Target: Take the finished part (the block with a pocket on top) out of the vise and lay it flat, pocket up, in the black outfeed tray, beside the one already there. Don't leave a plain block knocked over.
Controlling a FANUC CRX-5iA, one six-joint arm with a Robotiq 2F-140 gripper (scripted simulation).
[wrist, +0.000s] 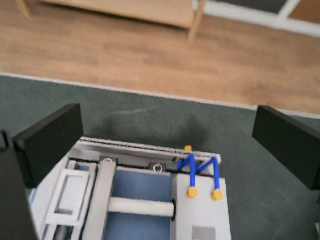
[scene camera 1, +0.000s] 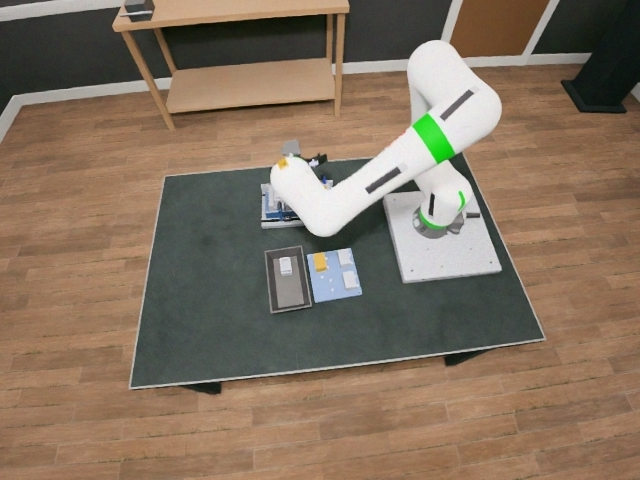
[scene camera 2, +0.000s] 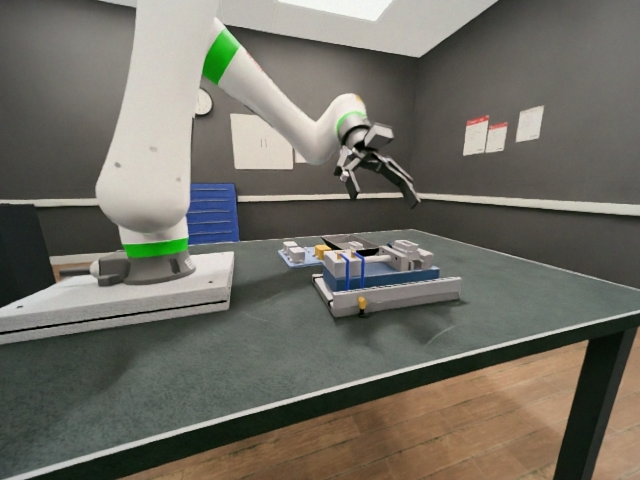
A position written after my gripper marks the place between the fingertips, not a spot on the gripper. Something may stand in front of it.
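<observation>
You'd see my gripper (wrist: 168, 120) here, and there's a light blue plate (scene camera 1: 322, 288) as well.
</observation>
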